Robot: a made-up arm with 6 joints.
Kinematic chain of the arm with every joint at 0, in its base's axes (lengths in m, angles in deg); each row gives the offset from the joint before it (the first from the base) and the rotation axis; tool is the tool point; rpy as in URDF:
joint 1: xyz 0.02 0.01 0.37 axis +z
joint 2: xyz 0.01 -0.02 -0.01 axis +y
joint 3: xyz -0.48 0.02 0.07 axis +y
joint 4: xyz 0.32 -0.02 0.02 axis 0.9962 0 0.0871
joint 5: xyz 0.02 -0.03 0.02 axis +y
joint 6: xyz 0.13 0.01 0.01 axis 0.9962 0 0.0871
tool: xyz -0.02 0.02 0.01 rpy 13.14 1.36 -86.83
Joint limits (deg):
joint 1: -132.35..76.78
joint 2: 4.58..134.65
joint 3: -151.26..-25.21
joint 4: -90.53..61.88
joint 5: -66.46..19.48
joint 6: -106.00..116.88
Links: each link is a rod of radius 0.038 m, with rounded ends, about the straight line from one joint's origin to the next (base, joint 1, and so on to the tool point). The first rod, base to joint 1, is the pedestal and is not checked.
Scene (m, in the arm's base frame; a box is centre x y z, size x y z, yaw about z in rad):
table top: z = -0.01
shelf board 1: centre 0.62 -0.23 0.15 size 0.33 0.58 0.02 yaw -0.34
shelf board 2: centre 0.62 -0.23 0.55 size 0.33 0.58 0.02 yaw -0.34
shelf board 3: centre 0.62 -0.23 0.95 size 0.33 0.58 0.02 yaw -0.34
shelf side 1: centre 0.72 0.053 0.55 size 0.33 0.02 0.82 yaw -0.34
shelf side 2: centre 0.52 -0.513 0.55 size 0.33 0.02 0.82 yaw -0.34
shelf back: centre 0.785 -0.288 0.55 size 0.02 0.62 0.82 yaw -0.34
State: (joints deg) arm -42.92 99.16 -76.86 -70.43 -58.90 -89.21
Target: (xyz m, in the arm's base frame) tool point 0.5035 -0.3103 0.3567
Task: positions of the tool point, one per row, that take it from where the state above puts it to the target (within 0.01 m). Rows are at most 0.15 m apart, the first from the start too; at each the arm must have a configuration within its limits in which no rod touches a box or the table.
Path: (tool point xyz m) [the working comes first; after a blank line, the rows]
Joints at the target: -40.68 125.29 -59.76 -74.04 -55.68 -88.84
Straight joint move there: touches shelf board 2.

1: 0.3881 -0.2970 0.7391
2: 0.3019 -0.2560 0.7309
3: 0.3210 -0.2846 0.5895
4: 0.3120 -0.2735 0.4596
5: 0.2806 -0.2314 0.3567
6: 0.3506 -0.2707 0.3524
7: 0.4258 -0.2973 0.3525
8: 0.5035 -0.3103 0.3567

